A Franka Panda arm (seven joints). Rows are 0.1 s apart.
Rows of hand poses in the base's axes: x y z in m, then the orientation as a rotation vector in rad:
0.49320 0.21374 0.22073 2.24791 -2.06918 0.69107
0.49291 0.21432 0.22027 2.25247 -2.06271 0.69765
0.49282 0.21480 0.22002 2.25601 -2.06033 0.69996
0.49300 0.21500 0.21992 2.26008 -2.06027 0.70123
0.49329 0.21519 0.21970 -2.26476 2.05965 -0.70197
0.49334 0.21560 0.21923 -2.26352 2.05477 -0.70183
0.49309 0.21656 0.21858 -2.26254 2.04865 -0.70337
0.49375 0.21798 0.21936 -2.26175 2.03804 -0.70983
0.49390 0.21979 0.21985 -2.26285 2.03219 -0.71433
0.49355 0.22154 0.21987 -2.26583 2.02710 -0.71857
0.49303 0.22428 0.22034 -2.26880 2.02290 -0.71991
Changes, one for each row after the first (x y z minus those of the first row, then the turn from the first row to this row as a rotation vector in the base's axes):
-0.00029 0.00058 -0.00046 -0.00334 -0.00266 0.00501
-0.00038 0.00106 -0.00071 -0.00356 -0.00420 0.00792
-0.00020 0.00126 -0.00081 -0.00182 -0.00629 0.01036
0.00009 0.00145 -0.00103 0.00131 -0.00920 0.01368
0.00014 0.00186 -0.00150 0.00364 -0.01203 0.01632
-0.00011 0.00282 -0.00215 0.00526 -0.01575 0.01970
0.00055 0.00424 -0.00137 0.00536 -0.02281 0.02562
0.00070 0.00605 -0.00088 0.00406 -0.02603 0.02924
0.00035 0.00780 -0.00086 0.00168 -0.02765 0.03290
-0.00017 0.01054 -0.00039 0.00071 -0.02801 0.03614

